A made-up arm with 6 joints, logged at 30 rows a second.
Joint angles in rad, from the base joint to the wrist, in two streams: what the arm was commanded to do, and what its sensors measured. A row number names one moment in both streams.
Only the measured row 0 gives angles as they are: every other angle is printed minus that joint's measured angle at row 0.
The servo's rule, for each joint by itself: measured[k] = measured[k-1] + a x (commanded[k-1-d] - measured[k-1]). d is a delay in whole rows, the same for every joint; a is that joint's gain. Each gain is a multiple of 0.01, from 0.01 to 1. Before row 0 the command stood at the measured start. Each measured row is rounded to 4 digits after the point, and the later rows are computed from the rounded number. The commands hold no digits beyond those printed.
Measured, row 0:
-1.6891 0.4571 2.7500 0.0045 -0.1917 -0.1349
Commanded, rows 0 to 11:
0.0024 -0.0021 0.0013 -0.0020 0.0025 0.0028
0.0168 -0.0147 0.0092 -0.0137 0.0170 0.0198
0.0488 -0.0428 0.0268 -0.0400 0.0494 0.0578
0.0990 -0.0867 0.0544 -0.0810 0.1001 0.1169
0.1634 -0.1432 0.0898 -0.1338 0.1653 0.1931
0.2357 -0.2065 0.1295 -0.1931 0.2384 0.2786
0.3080 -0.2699 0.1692 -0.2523 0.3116 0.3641
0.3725 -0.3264 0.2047 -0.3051 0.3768 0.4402
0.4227 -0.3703 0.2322 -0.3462 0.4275 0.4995
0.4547 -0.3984 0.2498 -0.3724 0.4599 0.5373
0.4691 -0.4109 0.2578 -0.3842 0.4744 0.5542
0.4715 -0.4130 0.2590 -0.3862 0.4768 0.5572
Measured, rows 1 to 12:
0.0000 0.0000 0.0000 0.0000 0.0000 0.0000
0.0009 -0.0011 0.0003 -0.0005 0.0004 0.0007
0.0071 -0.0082 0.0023 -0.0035 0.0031 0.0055
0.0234 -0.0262 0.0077 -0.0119 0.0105 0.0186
0.0529 -0.0577 0.0180 -0.0278 0.0248 0.0432
0.0960 -0.1022 0.0338 -0.0522 0.0473 0.0807
0.1505 -0.1564 0.0549 -0.0846 0.0779 0.1302
0.2119 -0.2154 0.0800 -0.1232 0.1153 0.1887
0.2745 -0.2731 0.1074 -0.1650 0.1571 0.2516
0.3323 -0.3236 0.1349 -0.2067 0.2004 0.3136
0.3800 -0.3625 0.1602 -0.2448 0.2419 0.3695
0.4147 -0.3877 0.1817 -0.2769 0.2791 0.4157
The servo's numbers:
d 1
a 0.39 0.52 0.22 0.23 0.16 0.25

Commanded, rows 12 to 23:
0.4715 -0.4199 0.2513 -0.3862 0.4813 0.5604
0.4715 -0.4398 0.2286 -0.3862 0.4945 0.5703
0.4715 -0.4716 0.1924 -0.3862 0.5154 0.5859
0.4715 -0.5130 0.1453 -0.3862 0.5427 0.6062
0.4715 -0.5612 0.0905 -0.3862 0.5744 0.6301
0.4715 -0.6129 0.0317 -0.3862 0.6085 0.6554
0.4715 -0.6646 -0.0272 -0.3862 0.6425 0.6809
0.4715 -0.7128 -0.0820 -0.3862 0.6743 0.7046
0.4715 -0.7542 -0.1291 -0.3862 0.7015 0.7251
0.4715 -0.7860 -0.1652 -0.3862 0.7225 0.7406
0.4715 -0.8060 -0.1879 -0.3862 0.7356 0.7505
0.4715 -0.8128 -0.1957 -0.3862 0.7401 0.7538
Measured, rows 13 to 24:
0.4369 -0.4009 0.1987 -0.3020 0.3107 0.4511
0.4504 -0.4108 0.2103 -0.3214 0.3380 0.4784
0.4586 -0.4259 0.2143 -0.3363 0.3630 0.5014
0.4636 -0.4497 0.2095 -0.3478 0.3874 0.5225
0.4667 -0.4826 0.1954 -0.3566 0.4122 0.5434
0.4686 -0.5235 0.1723 -0.3634 0.4382 0.5651
0.4697 -0.5700 0.1414 -0.3686 0.4654 0.5877
0.4704 -0.6192 0.1043 -0.3726 0.4937 0.6110
0.4708 -0.6679 0.0633 -0.3757 0.5226 0.6344
0.4711 -0.7128 0.0210 -0.3781 0.5512 0.6571
0.4713 -0.7509 -0.0200 -0.3800 0.5786 0.6780
0.4714 -0.7796 -0.0569 -0.3814 0.6037 0.6961

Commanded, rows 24 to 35:
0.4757 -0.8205 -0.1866 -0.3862 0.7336 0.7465
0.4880 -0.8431 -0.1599 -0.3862 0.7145 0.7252
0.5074 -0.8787 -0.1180 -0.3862 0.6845 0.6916
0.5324 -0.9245 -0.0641 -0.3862 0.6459 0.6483
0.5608 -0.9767 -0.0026 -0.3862 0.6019 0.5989
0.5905 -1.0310 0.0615 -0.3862 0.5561 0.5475
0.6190 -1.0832 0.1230 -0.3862 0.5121 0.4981
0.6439 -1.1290 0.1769 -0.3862 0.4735 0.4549
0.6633 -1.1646 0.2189 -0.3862 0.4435 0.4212
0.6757 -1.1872 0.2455 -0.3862 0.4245 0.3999
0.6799 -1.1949 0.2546 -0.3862 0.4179 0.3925
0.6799 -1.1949 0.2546 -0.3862 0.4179 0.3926
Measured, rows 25 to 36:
0.4714 -0.7969 -0.0874 -0.3825 0.6255 0.7105
0.4731 -0.8092 -0.1092 -0.3834 0.6428 0.7195
0.4789 -0.8268 -0.1204 -0.3840 0.6543 0.7209
0.4900 -0.8538 -0.1199 -0.3845 0.6591 0.7136
0.5065 -0.8906 -0.1076 -0.3849 0.6570 0.6973
0.5277 -0.9354 -0.0845 -0.3852 0.6482 0.6727
0.5522 -0.9851 -0.0524 -0.3854 0.6335 0.6414
0.5783 -1.0361 -0.0138 -0.3856 0.6141 0.6056
0.6039 -1.0844 0.0282 -0.3857 0.5916 0.5679
0.6271 -1.1261 0.0702 -0.3858 0.5679 0.5312
0.6461 -1.1579 0.1088 -0.3859 0.5450 0.4984
0.6593 -1.1771 0.1409 -0.3860 0.5247 0.4719

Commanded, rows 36 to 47:
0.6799 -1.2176 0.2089 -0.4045 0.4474 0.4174
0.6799 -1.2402 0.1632 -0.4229 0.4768 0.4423
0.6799 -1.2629 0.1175 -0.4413 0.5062 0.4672
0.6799 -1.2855 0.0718 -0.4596 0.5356 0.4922
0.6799 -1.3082 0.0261 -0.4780 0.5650 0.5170
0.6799 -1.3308 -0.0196 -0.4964 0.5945 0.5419
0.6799 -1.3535 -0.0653 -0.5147 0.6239 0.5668
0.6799 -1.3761 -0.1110 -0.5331 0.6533 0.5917
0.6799 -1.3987 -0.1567 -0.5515 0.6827 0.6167
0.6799 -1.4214 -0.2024 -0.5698 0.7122 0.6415
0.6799 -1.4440 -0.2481 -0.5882 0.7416 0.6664
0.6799 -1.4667 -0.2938 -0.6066 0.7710 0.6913
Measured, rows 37 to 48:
0.6673 -1.1864 0.1659 -0.3860 0.5076 0.4521
0.6722 -1.2026 0.1754 -0.3903 0.4980 0.4434
0.6752 -1.2222 0.1727 -0.3978 0.4946 0.4431
0.6770 -1.2434 0.1606 -0.4078 0.4965 0.4491
0.6781 -1.2653 0.1411 -0.4197 0.5028 0.4599
0.6788 -1.2876 0.1158 -0.4331 0.5128 0.4742
0.6792 -1.3101 0.0860 -0.4477 0.5259 0.4911
0.6795 -1.3327 0.0527 -0.4631 0.5416 0.5100
0.6797 -1.3553 0.0167 -0.4792 0.5595 0.5304
0.6798 -1.3779 -0.0214 -0.4958 0.5792 0.5520
0.6798 -1.4005 -0.0612 -0.5128 0.6005 0.5744
0.6798 -1.4231 -0.1023 -0.5301 0.6231 0.5974

